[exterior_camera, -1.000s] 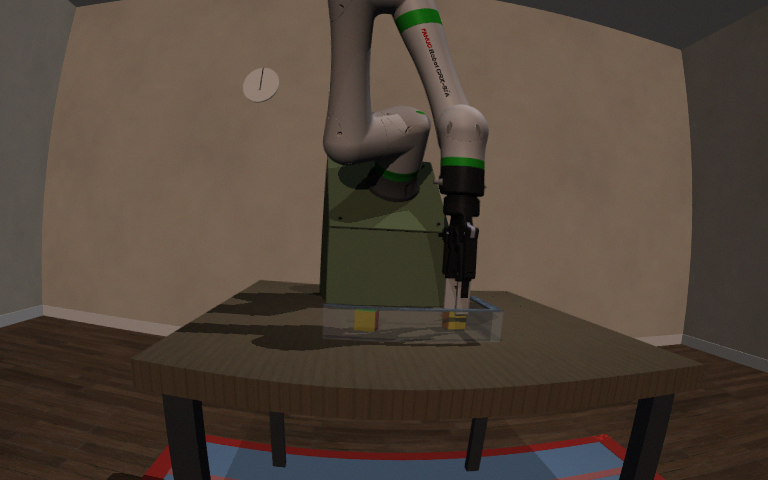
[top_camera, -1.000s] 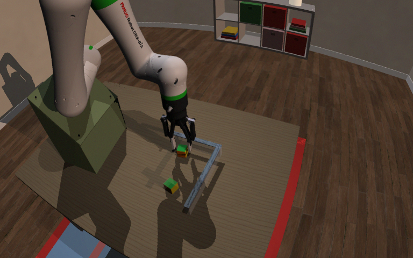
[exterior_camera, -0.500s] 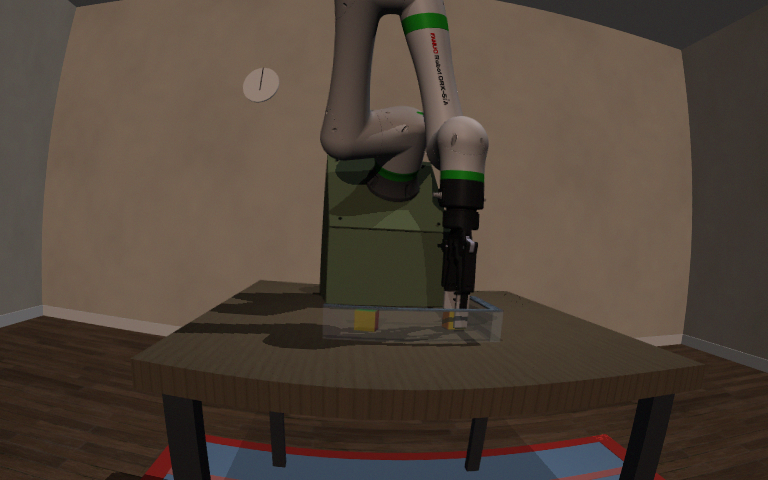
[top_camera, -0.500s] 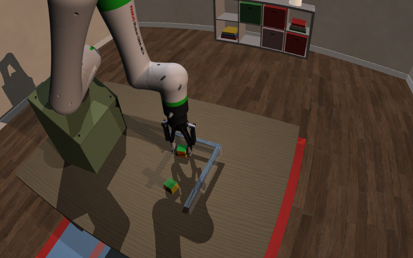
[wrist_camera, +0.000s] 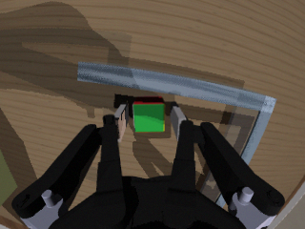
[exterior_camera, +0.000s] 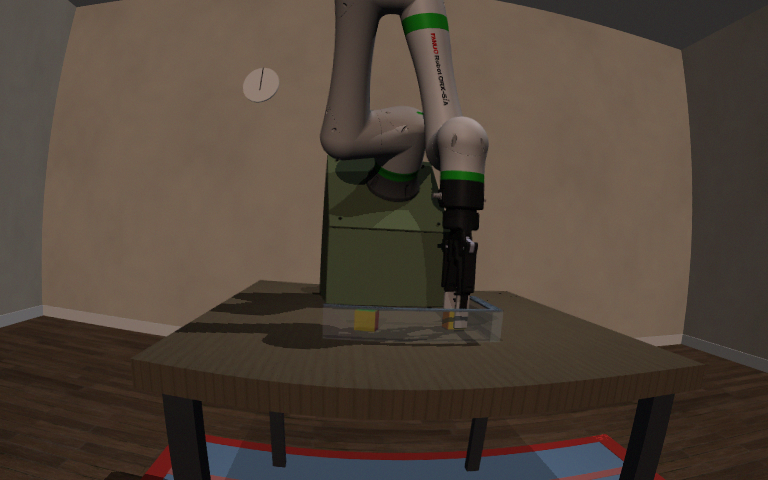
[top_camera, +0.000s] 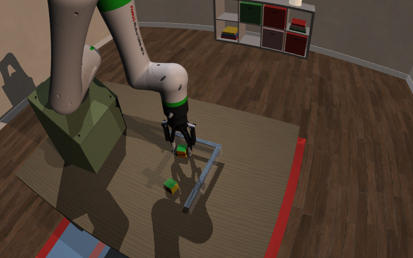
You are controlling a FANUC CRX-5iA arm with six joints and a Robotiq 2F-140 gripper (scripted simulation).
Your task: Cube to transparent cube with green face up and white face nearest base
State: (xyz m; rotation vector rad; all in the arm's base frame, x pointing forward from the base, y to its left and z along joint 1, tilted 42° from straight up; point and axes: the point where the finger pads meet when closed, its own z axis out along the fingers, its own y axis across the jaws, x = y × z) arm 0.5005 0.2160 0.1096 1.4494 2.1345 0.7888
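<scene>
The transparent target cube is 9 cm ahead of my hand, 16 cm to the right of it and 2 cm below it. Round my hand: see-through wall: 17 cm ahead, 5 cm to the right, 1 cm above.
</scene>
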